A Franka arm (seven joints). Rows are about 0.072 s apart.
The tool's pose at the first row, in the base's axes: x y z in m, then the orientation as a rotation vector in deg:
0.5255, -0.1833, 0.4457, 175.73, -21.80, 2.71
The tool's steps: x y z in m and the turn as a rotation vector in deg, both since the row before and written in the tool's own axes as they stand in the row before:
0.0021, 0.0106, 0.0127, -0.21, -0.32, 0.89
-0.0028, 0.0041, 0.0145, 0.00, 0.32, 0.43
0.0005, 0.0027, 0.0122, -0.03, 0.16, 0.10
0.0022, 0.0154, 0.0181, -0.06, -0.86, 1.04
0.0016, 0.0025, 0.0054, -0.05, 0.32, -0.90
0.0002, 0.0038, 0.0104, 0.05, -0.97, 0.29
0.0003, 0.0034, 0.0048, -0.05, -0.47, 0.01
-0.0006, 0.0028, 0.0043, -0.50, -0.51, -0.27
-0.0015, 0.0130, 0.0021, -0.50, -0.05, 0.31
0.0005, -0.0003, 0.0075, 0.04, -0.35, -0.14
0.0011, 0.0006, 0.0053, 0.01, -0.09, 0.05
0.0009, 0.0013, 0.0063, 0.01, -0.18, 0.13
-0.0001, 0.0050, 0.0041, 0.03, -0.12, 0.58
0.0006, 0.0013, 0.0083, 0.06, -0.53, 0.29
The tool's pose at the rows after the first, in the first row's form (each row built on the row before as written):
0.5252, -0.1948, 0.4336, 175.41, -23.16, 2.21
0.5217, -0.1988, 0.4192, 175.28, -23.80, 2.72
0.5217, -0.2022, 0.4072, 175.21, -23.94, 2.96
0.5201, -0.2187, 0.3900, 175.07, -25.58, 1.68
0.5210, -0.2218, 0.3848, 175.16, -24.18, 2.12
0.5203, -0.2261, 0.3746, 175.29, -24.69, 0.66
0.5196, -0.2297, 0.3700, 175.30, -24.73, -0.07
0.5182, -0.2324, 0.3658, 174.93, -24.28, -0.97
0.5132, -0.2446, 0.3645, 174.38, -24.69, -1.14
0.5136, -0.2449, 0.3570, 174.49, -24.51, -1.67
0.5143, -0.2461, 0.3517, 174.50, -24.59, -1.80
0.5146, -0.2480, 0.3455, 174.50, -24.80, -2.07
0.5130, -0.2530, 0.3418, 174.41, -25.69, -2.22
0.5129, -0.2549, 0.3336, 174.46, -26.18, -3.00

